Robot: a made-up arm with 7 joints. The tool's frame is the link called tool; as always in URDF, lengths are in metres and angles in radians. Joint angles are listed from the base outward. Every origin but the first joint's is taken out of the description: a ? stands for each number. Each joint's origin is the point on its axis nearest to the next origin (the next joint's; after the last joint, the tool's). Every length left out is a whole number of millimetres.
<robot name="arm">
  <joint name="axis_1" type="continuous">
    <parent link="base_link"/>
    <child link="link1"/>
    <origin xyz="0.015 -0.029 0.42" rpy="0 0 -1.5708"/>
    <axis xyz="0 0 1"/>
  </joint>
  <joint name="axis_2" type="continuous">
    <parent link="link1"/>
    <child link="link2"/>
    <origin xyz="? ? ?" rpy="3.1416 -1.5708 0"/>
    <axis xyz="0 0 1"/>
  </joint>
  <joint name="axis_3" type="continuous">
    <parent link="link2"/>
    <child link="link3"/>
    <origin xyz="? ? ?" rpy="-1.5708 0 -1.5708"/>
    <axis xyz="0 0 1"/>
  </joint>
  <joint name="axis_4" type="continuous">
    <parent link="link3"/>
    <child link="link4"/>
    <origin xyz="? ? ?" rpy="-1.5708 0 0"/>
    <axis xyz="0 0 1"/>
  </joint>
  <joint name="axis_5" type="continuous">
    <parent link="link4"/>
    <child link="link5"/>
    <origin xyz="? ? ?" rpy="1.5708 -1.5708 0"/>
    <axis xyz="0 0 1"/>
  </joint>
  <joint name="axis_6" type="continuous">
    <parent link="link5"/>
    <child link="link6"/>
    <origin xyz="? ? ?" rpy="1.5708 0 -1.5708"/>
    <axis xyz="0 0 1"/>
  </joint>
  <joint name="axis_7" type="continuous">
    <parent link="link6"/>
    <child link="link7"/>
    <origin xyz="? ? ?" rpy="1.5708 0 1.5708"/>
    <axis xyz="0 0 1"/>
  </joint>
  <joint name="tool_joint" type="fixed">
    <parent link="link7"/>
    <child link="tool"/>
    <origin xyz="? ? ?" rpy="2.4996 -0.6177 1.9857"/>
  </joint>
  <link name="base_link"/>
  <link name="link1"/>
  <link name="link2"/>
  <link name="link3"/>
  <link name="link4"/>
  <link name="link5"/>
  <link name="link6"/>
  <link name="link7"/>
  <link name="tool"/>
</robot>
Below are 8 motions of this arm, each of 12 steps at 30 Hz.
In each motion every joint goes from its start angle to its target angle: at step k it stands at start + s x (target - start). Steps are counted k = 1, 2, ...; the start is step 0. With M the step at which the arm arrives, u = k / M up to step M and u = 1 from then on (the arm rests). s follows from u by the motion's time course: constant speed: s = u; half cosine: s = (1 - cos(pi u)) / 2; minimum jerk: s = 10 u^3 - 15 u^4 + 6 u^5.
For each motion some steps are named. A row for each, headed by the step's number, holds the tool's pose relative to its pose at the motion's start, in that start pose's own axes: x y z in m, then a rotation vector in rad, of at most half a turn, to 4 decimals.
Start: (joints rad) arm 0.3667 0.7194 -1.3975 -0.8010 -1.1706 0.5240 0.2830
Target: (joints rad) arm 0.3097 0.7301 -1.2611 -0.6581 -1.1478 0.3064 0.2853
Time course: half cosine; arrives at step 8
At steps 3, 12:
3: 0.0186 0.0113 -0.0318 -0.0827 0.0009 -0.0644
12: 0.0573 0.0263 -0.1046 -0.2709 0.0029 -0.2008

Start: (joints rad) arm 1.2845 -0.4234 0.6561 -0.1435 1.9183 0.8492 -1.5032
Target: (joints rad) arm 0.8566 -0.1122 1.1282 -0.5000 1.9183 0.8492 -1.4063
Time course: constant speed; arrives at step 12
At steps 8, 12:
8: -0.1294 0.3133 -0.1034 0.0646 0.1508 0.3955
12: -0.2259 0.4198 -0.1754 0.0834 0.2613 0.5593

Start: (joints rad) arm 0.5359 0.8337 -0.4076 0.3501 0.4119 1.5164 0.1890
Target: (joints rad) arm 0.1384 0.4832 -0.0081 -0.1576 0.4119 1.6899 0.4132
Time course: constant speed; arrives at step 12
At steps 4, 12:
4: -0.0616 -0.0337 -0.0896 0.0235 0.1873 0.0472
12: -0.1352 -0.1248 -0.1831 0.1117 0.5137 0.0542

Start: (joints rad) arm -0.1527 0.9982 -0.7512 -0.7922 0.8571 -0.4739 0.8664
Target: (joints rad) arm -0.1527 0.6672 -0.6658 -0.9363 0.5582 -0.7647 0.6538
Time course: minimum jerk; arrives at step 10
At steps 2, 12:
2: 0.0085 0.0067 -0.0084 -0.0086 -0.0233 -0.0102
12: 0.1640 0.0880 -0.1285 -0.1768 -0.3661 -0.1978

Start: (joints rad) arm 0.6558 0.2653 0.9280 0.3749 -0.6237 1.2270 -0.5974
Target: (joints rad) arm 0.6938 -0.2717 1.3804 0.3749 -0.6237 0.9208 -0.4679
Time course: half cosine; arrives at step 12
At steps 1, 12:
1: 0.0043 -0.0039 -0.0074 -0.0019 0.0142 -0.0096
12: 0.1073 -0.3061 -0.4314 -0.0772 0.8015 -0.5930

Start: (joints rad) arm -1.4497 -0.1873 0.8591 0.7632 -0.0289 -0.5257 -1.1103
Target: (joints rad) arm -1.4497 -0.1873 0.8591 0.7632 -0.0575 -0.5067 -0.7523
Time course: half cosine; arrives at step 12
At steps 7, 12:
7: -0.0051 -0.0016 0.0017 0.1368 0.0981 -0.1641
12: -0.0079 -0.0022 0.0030 0.2190 0.1552 -0.2596

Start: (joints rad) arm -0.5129 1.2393 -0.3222 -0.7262 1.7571 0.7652 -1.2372
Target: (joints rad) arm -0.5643 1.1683 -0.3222 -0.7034 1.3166 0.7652 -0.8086
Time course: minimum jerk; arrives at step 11
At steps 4, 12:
4: -0.0014 -0.0085 0.0042 -0.0285 0.0063 -0.1012
12: -0.0079 -0.0207 0.0093 -0.0935 -0.0152 -0.3904

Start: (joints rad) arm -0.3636 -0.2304 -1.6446 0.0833 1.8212 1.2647 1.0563
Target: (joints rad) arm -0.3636 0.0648 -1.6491 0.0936 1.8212 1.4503 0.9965
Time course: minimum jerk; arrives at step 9
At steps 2, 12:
2: -0.0215 -0.0003 -0.0013 -0.0021 0.0273 0.0247
12: -0.2717 -0.0272 0.0181 -0.0128 0.3559 0.3255

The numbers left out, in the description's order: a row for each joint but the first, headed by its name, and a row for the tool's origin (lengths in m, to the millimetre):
axis_2: 0.045 -0.017 0
axis_3: 0.354 0.023 0
axis_4: 0.031 0.022 0
axis_5: -0.037 -0.443 0
axis_6: -0.175 -0.016 0
axis_7: 0.028 0.189 0
tool: -0.013 -0.014 0

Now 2 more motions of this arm.
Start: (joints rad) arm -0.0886 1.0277 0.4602 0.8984 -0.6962 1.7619 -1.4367
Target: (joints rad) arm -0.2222 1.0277 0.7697 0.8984 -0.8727 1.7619 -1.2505
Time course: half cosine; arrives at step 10
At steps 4, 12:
4: 0.0064 0.0588 0.0259 0.1009 -0.0032 0.0205
12: 0.0086 0.1639 0.0823 0.2912 0.0029 0.0620

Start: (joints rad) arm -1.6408 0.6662 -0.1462 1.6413 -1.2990 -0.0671 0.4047
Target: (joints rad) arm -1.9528 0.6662 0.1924 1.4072 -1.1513 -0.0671 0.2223
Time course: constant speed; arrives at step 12
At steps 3, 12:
3: 0.0014 -0.0281 0.0505 0.0325 0.0109 0.0219
12: -0.0191 -0.1279 0.1805 0.1213 0.0237 0.1237

